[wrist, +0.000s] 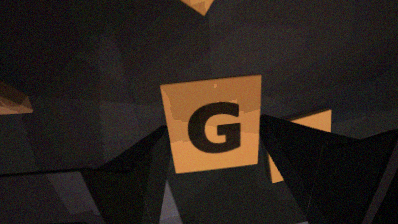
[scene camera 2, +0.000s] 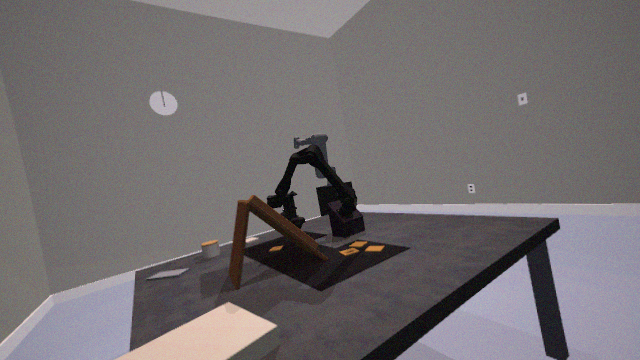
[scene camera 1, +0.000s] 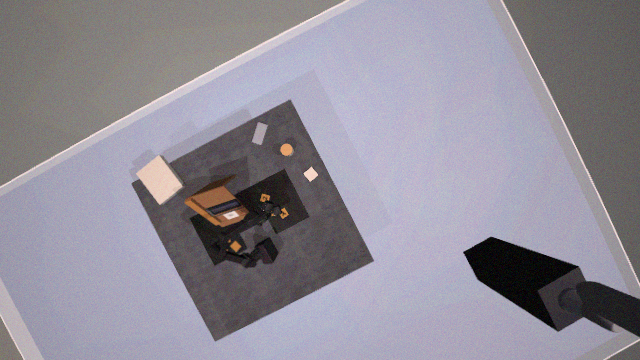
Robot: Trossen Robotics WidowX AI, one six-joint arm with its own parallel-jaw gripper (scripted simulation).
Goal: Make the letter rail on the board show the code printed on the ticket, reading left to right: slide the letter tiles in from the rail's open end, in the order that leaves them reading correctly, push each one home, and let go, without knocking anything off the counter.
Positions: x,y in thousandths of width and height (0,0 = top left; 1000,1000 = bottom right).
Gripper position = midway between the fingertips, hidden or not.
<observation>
The gripper (wrist: 536,569) carries an orange letter tile (wrist: 536,551). Also in view: a cream box (scene camera 1: 251,499), an orange letter tile (wrist: 808,533) and a slanted board (scene camera 2: 404,576).
The slanted board is seen too in scene camera 1 (scene camera 1: 334,560). The wrist view misses the cream box: it is out of frame.
</observation>
